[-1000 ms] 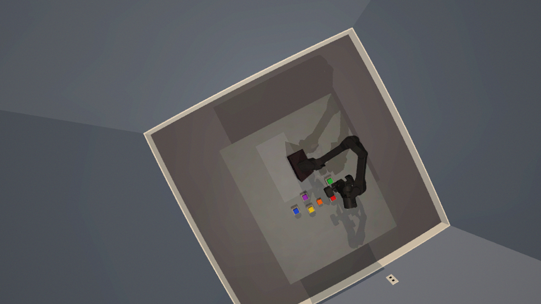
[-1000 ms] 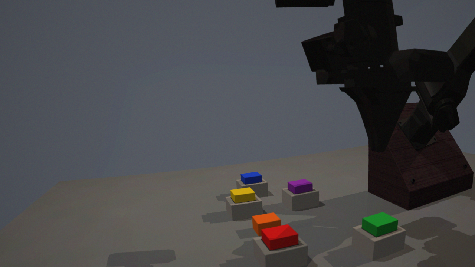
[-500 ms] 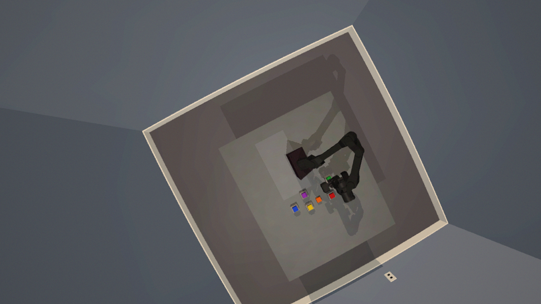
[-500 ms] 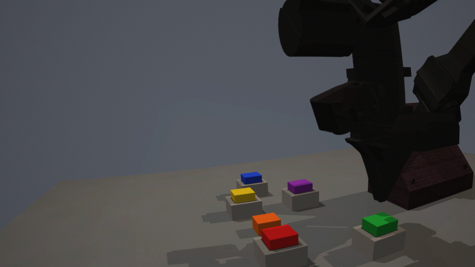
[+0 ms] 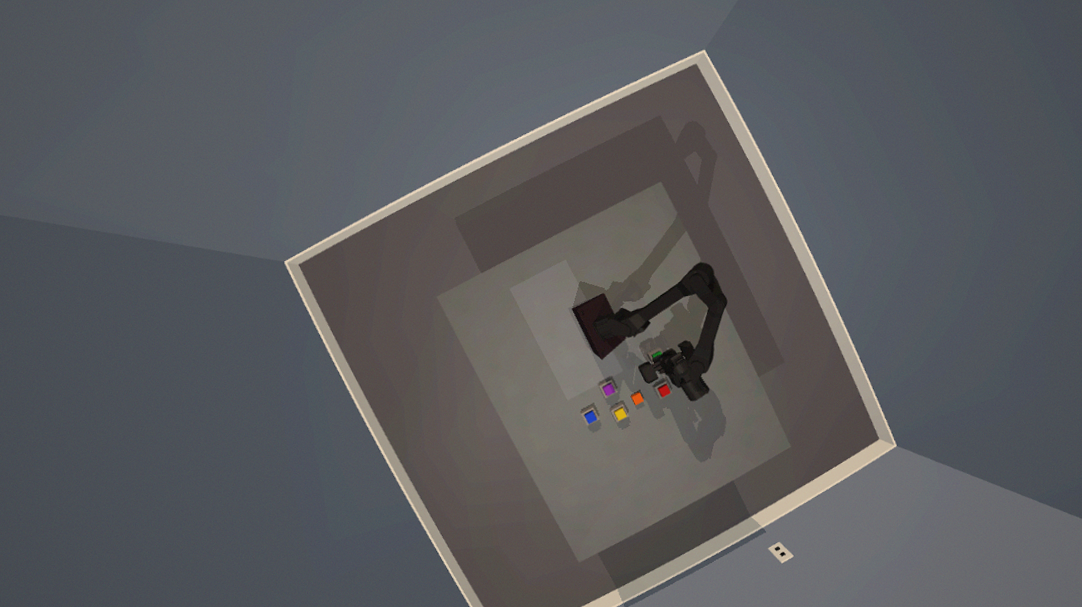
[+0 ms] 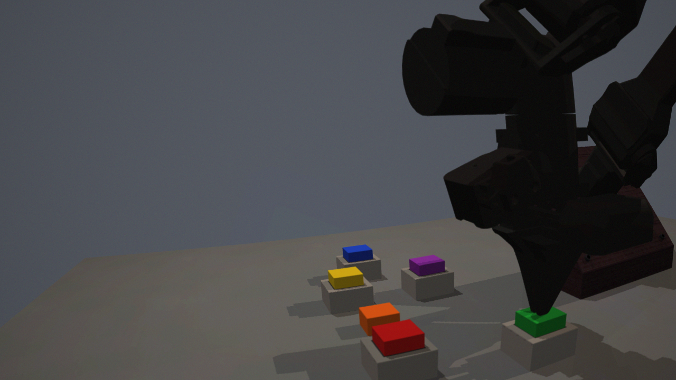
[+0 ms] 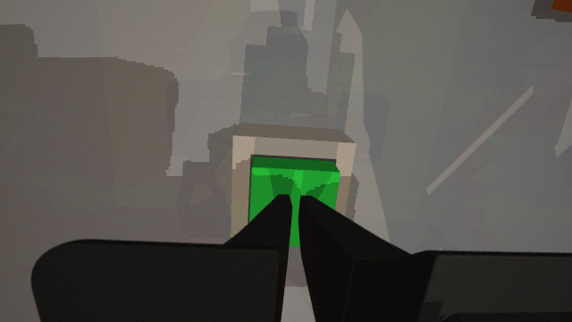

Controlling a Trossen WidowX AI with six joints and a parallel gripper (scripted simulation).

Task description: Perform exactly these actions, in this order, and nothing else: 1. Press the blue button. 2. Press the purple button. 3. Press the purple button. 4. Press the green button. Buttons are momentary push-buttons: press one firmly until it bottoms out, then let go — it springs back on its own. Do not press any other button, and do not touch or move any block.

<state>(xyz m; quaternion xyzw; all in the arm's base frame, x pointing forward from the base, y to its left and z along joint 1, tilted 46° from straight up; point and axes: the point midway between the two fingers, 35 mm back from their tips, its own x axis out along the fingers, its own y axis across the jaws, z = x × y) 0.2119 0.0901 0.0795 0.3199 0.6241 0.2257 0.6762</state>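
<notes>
The green button is 1 cm below my gripper tip. The rest, counted from my gripper tip: purple button (21 cm to the right, 1 cm below); red button (11 cm ahead, 4 cm to the right, 1 cm below); orange block (9 cm ahead, 14 cm to the right, 3 cm below).
</notes>
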